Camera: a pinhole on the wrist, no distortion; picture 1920 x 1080 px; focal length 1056.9 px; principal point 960.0 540.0 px. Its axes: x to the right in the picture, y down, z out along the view. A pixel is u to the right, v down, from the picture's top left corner.
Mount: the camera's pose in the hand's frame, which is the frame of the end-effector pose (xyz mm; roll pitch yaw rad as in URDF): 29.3 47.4 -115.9 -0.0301 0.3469 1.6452
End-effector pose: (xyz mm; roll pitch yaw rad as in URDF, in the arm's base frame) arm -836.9 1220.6 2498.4 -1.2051 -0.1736 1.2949
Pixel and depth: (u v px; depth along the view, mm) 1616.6 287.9 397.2
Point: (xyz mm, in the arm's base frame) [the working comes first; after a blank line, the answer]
In the camera's frame: 246.8 -94.7 397.2

-1101.8 1441.2 2188.2
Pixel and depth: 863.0 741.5 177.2
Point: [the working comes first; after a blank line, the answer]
In the camera's frame: -16.3 33.8 177.2

-917.7 1241.5 2433.8
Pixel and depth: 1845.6 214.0 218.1
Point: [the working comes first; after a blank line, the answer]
In the camera's frame: 182.8 -67.3 218.1

-933.6 1369.2 2246.9
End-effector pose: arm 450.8 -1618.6 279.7 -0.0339 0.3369 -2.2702
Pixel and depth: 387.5 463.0 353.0
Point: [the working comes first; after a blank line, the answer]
In the camera's frame: -191.2 -25.7 353.0

360.1 -1724.2 529.6
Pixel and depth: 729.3 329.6 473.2
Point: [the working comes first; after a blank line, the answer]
In the camera's frame: -103.3 -94.2 473.2

410.0 -1869.3 587.4
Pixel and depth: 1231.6 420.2 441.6
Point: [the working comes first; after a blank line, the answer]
In the camera's frame: 113.5 -50.1 441.6

610.2 -1919.1 501.6
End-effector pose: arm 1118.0 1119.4 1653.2 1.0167 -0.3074 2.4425
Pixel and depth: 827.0 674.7 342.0
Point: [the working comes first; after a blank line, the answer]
In the camera's frame: -43.0 43.6 342.0

1269.6 1153.8 1850.0
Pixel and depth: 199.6 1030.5 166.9
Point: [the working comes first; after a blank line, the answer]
In the camera's frame: -120.1 77.5 166.9

1209.0 1142.1 1665.8
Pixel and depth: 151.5 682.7 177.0
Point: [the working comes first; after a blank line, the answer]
In the camera's frame: -135.4 23.9 177.0

1181.5 1187.7 1685.0
